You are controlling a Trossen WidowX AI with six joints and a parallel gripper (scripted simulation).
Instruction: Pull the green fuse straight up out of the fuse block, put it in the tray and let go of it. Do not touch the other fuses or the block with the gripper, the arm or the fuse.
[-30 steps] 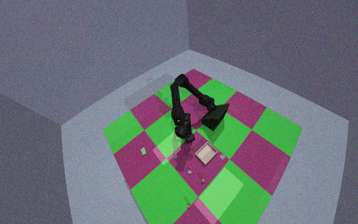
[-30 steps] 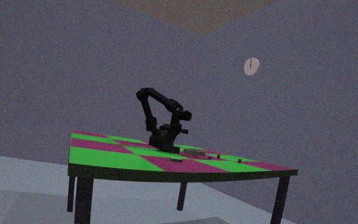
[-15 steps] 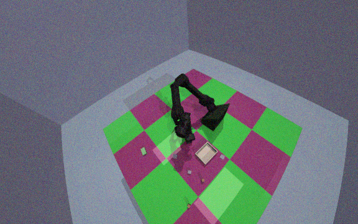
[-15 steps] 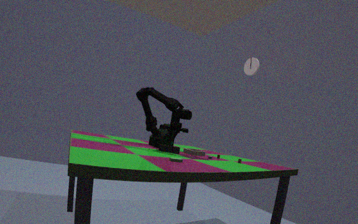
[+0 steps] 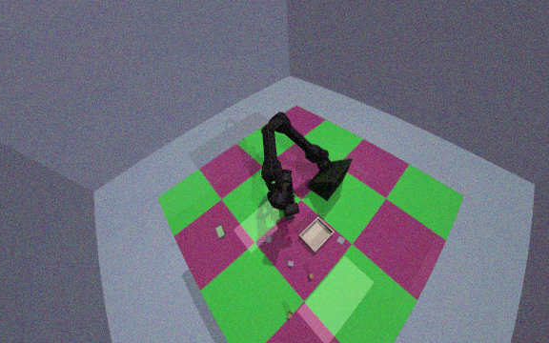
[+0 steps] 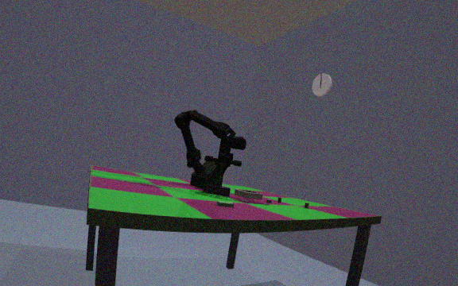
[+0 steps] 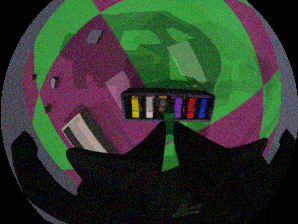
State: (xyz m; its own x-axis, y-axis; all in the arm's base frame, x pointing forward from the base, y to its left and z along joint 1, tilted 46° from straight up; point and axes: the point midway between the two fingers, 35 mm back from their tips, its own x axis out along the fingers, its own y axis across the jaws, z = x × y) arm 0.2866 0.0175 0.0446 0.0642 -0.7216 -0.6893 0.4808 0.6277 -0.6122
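The tray lies 19 cm to the left of my gripper tip and 8 cm below it. The rest, counted from my gripper tip: green fuse: 1 cm below; then pale green block: 33 cm ahead, 16 cm to the right, 8 cm below.
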